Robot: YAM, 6 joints.
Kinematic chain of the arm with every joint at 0, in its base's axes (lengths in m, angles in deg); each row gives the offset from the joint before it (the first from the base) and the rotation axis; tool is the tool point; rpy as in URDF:
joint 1: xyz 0 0 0.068 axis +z
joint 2: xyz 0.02 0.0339 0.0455 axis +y
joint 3: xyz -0.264 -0.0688 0 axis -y
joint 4: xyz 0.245 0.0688 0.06 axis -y
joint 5: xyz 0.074 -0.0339 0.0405 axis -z
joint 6: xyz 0.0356 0 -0.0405 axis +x
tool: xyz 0 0 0 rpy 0 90 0
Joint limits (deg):
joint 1: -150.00..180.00
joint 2: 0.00..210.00
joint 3: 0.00..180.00
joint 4: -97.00..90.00
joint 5: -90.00..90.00
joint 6: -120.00..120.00
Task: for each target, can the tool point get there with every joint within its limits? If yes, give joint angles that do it. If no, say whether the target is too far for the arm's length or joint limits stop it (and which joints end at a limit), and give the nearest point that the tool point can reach.
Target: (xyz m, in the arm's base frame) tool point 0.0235 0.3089 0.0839
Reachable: yes | joints 89.37 108.76 32.80 42.87 34.36 17.76
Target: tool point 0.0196 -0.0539 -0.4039
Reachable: no: joint limits stop it (at a limit: joint 2) | nearest point 0.0300 -0.0825 -0.3426 | short by 0.068 m
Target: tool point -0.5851 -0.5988 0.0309
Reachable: no: too far | nearest point -0.4491 -0.4597 0.0506 | short by 0.196 m
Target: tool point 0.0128 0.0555 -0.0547
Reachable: yes | joints 84.12 150.27 20.10 -7.56 11.37 0.93
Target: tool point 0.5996 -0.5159 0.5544
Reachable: no: too far | nearest point 0.4270 -0.3674 0.4242 | short by 0.262 m
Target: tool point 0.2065 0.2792 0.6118
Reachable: yes | joints 54.11 104.23 139.12 -5.91 5.84 10.02
